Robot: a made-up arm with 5 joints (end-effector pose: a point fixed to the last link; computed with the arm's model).
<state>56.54 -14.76 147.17 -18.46 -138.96</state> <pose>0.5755 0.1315 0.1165 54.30 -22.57 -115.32</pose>
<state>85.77 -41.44 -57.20 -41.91 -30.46</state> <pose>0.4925 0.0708 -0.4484 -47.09 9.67 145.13</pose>
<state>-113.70 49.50 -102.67 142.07 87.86</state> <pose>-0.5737 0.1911 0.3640 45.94 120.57 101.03</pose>
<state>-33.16 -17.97 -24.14 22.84 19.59</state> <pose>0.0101 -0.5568 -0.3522 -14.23 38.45 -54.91</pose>
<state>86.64 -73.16 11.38 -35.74 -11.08</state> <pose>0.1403 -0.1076 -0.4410 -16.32 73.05 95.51</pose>
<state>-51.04 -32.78 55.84 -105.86 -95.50</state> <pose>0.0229 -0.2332 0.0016 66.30 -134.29 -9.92</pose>
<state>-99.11 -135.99 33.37 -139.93 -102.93</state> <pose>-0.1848 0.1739 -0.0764 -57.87 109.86 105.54</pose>
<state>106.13 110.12 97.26 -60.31 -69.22</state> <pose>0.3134 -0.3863 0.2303 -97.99 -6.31 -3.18</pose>
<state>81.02 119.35 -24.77 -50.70 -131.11</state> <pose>0.2388 -0.1476 0.3733 -51.36 90.61 -6.52</pose>
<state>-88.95 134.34 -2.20 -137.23 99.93</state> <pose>-0.3965 0.0918 0.3053 113.88 -89.61 96.89</pose>
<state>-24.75 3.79 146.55 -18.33 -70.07</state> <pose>0.2289 -0.5199 0.3461 129.86 -81.42 -87.70</pose>
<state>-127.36 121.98 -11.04 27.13 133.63</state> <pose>-0.1896 0.3007 0.3721 24.37 -25.49 -116.10</pose>
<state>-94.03 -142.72 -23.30 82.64 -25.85</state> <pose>-0.5824 0.4761 -0.1397 -6.02 124.68 -44.26</pose>
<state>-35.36 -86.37 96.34 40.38 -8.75</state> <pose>-0.0015 -0.0907 -0.4692 78.90 79.77 -124.62</pose>
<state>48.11 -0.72 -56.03 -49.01 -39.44</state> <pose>0.5754 -0.0472 -0.2524 -29.57 -25.45 106.18</pose>
